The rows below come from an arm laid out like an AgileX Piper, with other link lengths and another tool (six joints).
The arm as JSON. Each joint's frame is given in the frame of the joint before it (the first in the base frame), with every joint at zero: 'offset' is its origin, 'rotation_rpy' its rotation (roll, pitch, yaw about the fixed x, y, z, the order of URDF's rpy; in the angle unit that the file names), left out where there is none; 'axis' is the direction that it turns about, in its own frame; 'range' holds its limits. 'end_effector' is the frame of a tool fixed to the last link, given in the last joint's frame.
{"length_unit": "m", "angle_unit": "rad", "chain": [
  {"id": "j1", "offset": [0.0, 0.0, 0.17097], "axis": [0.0, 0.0, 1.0], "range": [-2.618, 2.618]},
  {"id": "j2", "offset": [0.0, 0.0, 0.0], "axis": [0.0, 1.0, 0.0], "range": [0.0, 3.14]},
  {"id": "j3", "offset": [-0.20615, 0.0, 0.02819], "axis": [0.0, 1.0, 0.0], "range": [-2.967, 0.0]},
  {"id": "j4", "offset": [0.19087, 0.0, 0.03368], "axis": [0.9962, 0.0, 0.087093], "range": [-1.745, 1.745]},
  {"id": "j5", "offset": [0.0, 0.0, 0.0], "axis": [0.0, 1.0, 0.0], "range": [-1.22, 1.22]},
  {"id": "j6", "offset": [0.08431, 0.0, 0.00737], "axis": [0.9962, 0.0, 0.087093], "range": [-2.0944, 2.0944]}
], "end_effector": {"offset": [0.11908, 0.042, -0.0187], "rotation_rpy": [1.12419, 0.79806, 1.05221]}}
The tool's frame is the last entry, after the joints.
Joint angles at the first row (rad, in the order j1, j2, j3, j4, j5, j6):
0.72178, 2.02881, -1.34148, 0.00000, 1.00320, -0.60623
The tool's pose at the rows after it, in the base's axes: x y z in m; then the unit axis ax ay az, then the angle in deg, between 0 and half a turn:
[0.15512, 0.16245, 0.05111, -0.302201, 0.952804, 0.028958, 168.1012]
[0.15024, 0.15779, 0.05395, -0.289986, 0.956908, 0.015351, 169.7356]
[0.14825, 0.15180, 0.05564, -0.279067, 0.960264, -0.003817, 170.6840]
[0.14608, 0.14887, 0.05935, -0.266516, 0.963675, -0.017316, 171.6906]
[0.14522, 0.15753, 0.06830, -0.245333, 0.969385, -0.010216, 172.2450]
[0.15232, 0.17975, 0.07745, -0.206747, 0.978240, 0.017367, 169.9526]
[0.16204, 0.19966, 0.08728, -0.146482, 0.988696, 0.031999, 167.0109]
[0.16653, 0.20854, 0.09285, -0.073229, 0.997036, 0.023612, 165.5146]
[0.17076, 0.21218, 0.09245, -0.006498, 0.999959, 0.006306, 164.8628]
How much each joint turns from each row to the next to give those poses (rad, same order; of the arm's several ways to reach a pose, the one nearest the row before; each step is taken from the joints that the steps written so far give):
0.00000, -0.00189, 0.00003, 0.00000, 0.04054, 0.03068
-0.00001, -0.00188, -0.00079, -0.00898, 0.03942, 0.03253
0.00003, 0.00001, 0.00001, -0.02481, 0.03106, 0.03954
-0.00002, 0.00001, -0.01149, -0.01092, 0.03899, 0.03330
0.00001, -0.00002, -0.04950, 0.02910, 0.05072, 0.02646
-0.00001, 0.00001, -0.07127, 0.04771, 0.00693, 0.05225
0.00000, -0.00517, -0.06202, 0.01974, -0.00003, 0.11152
0.00000, -0.01519, -0.01249, -0.00903, 0.00234, 0.15170
-0.00240, -0.00106, -0.00036, -0.01893, 0.00043, 0.14047

